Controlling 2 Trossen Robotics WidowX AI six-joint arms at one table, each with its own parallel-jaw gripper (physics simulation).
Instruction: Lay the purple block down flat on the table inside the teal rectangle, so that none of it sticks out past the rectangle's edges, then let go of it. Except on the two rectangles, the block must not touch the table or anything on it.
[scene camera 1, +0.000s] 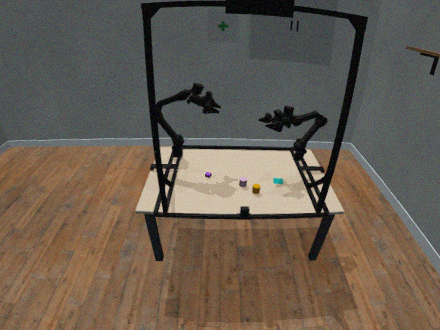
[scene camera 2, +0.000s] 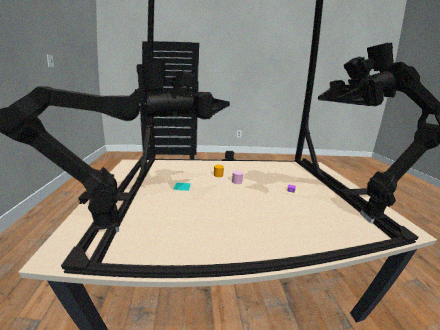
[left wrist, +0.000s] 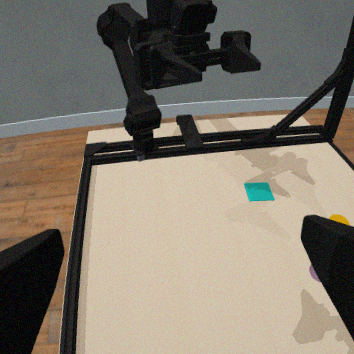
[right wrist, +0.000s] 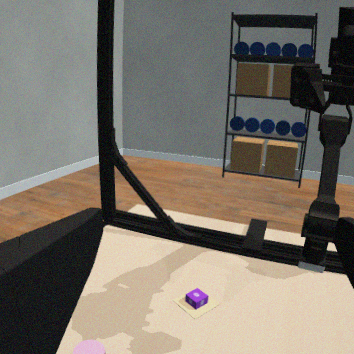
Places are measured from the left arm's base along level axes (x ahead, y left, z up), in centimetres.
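Where they show: left gripper, between the fingertips: (scene camera 1: 220, 109) (scene camera 2: 326, 99) (left wrist: 183, 235); right gripper, between the fingertips: (scene camera 1: 261, 122) (scene camera 2: 221, 102) (left wrist: 231, 70) (right wrist: 222, 225); left arm's base, origin of its link: (scene camera 1: 177, 155) (scene camera 2: 373, 213) (right wrist: 312, 257); right arm's base, origin of its link: (scene camera 1: 298, 158) (scene camera 2: 106, 221) (left wrist: 143, 146).
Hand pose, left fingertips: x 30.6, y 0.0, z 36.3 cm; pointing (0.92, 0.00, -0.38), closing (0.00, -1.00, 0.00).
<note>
Each offset is from my left fingertips to the top centre of the thing. "pt": to the spot under its first point.
The purple block @[dz -36.3, dx -5.0, dy -20.9 cm] (scene camera 1: 208, 174) (scene camera 2: 291, 188) (right wrist: 196, 298) lies on a pale yellow rectangle @[pt dz -38.1, dx -1.9, dy -19.6 cm] (right wrist: 195, 313) on the table. The teal rectangle @[pt dz -38.2, dx +40.8, dy -21.9 cm] (scene camera 1: 278, 181) (scene camera 2: 182, 186) (left wrist: 259, 192) lies flat on the table with nothing on it. My left gripper (scene camera 1: 219, 108) (scene camera 2: 322, 98) (left wrist: 183, 235) is open and empty, high above the table. My right gripper (scene camera 1: 263, 124) (scene camera 2: 229, 104) (right wrist: 222, 225) is also open and empty, high above the table. The block does not show in the left wrist view, nor the teal rectangle in the right wrist view.
A pink cylinder @[dz -33.7, dx +17.7, dy -27.9 cm] (scene camera 1: 243, 182) (scene camera 2: 237, 177) (left wrist: 316, 272) (right wrist: 89, 347) and an orange cylinder @[dz -33.8, dx +25.7, dy -34.1 cm] (scene camera 1: 256, 189) (scene camera 2: 218, 171) (left wrist: 339, 219) stand between the block and the teal rectangle, the orange one nearer scene camera 1. A black frame borders the table, with tall posts.
</note>
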